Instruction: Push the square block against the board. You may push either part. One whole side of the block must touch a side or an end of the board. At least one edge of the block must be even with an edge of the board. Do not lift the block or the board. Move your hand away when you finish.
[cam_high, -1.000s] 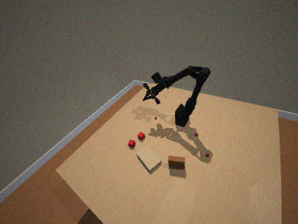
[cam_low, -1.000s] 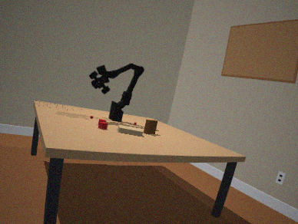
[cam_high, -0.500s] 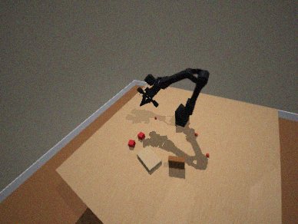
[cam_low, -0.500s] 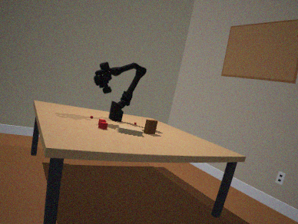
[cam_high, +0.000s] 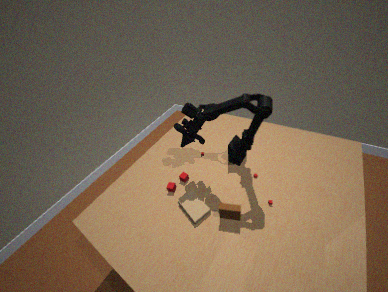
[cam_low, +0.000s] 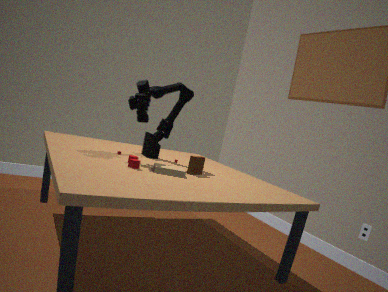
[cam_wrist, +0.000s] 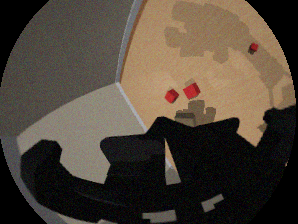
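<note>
The square block is 16 cm ahead of my gripper tip, 32 cm to the left of it and 19 cm below it. From my gripper tip the other things lie so: pale board (19 cm ahead, 13 cm to the left, 22 cm below).
</note>
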